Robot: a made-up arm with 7 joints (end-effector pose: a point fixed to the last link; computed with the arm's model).
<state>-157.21 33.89 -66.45 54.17 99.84 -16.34 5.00</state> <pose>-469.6 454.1 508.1 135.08 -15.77 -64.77</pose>
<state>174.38 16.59 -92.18 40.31 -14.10 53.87 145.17</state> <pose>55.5 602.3 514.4 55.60 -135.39 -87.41</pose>
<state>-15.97 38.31 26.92 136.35 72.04 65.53 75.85</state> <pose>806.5 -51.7 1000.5 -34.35 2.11 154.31</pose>
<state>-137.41 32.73 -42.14 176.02 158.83 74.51 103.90</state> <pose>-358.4 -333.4 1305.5 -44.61 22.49 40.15</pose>
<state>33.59 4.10 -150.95 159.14 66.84 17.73 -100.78</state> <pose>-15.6 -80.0 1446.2 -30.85 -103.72 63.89</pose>
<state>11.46 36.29 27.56 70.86 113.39 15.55 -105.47</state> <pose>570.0 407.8 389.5 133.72 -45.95 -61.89</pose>
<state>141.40 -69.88 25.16 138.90 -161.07 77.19 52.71</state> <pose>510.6 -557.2 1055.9 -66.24 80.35 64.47</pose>
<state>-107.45 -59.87 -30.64 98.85 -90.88 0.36 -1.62</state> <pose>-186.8 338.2 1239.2 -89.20 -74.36 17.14</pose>
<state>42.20 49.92 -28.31 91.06 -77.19 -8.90 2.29</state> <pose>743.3 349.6 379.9 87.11 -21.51 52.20</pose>
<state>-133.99 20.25 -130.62 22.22 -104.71 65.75 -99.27</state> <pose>-58.6 465.1 485.5 -72.58 40.08 99.82</pose>
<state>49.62 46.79 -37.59 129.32 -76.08 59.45 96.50</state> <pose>754.1 509.1 803.6 -77.78 157.11 -14.60</pose>
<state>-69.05 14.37 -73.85 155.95 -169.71 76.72 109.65</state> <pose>-68.5 -317.2 1400.8 -75.38 -12.21 90.44</pose>
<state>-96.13 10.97 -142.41 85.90 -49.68 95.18 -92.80</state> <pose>-362.4 464.9 1039.4 20.05 35.24 114.52</pose>
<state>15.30 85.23 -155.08 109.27 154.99 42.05 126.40</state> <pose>684.8 -75.4 1060.2 -41.52 14.56 63.85</pose>
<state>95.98 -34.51 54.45 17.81 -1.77 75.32 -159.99</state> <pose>-316.7 212.1 485.2 -69.93 117.94 95.90</pose>
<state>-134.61 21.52 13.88 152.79 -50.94 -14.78 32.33</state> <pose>-270.2 -386.2 1306.8 -37.15 -132.83 59.81</pose>
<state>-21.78 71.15 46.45 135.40 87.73 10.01 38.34</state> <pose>942.7 -125.1 523.8 -3.02 11.34 107.26</pose>
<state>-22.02 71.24 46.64 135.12 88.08 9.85 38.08</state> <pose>942.1 -126.2 520.7 -2.55 11.31 107.15</pose>
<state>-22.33 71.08 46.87 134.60 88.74 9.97 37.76</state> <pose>941.1 -126.1 520.0 -2.12 10.88 107.29</pose>
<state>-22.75 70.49 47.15 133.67 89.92 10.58 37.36</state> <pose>939.5 -124.0 523.2 -1.77 9.76 107.86</pose>
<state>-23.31 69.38 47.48 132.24 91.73 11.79 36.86</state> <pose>937.0 -119.6 531.2 -1.55 7.83 108.92</pose>
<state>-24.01 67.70 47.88 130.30 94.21 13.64 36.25</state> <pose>933.2 -112.4 544.5 -1.51 4.99 110.44</pose>
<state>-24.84 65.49 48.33 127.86 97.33 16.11 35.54</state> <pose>927.7 -102.5 562.4 -1.66 1.31 112.32</pose>
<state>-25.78 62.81 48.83 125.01 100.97 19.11 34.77</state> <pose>920.2 -89.9 584.1 -2.02 -3.07 114.39</pose>
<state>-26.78 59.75 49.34 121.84 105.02 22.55 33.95</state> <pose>910.4 -75.0 608.4 -2.59 -7.98 116.51</pose>
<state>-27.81 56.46 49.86 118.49 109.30 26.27 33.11</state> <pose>898.4 -58.3 633.6 -3.33 -13.16 118.48</pose>
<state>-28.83 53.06 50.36 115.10 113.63 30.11 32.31</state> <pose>884.5 -40.9 658.3 -4.19 -18.38 120.17</pose>
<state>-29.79 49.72 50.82 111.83 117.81 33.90 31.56</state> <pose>869.7 -23.5 681.0 -5.14 -23.37 121.50</pose>
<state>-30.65 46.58 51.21 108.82 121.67 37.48 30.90</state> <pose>854.7 -7.2 700.8 -6.13 -27.92 122.45</pose>
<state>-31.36 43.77 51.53 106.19 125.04 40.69 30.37</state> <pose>840.8 7.6 717.3 -7.08 -31.88 123.11</pose>
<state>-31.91 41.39 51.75 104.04 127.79 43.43 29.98</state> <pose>828.6 20.0 730.5 -8.00 -35.12 123.54</pose>
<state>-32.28 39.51 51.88 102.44 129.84 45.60 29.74</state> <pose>818.9 29.7 740.8 -8.84 -37.62 123.83</pose>
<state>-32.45 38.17 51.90 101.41 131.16 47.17 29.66</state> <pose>812.1 36.6 748.4 -9.56 -39.35 124.08</pose>
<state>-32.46 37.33 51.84 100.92 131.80 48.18 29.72</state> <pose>808.2 40.9 754.1 -10.19 -40.43 124.33</pose>
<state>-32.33 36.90 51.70 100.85 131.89 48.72 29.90</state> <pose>806.5 43.1 758.1 -10.71 -40.94 124.62</pose>
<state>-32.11 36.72 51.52 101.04 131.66 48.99 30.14</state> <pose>806.3 44.2 761.3 -11.17 -41.15 124.92</pose>
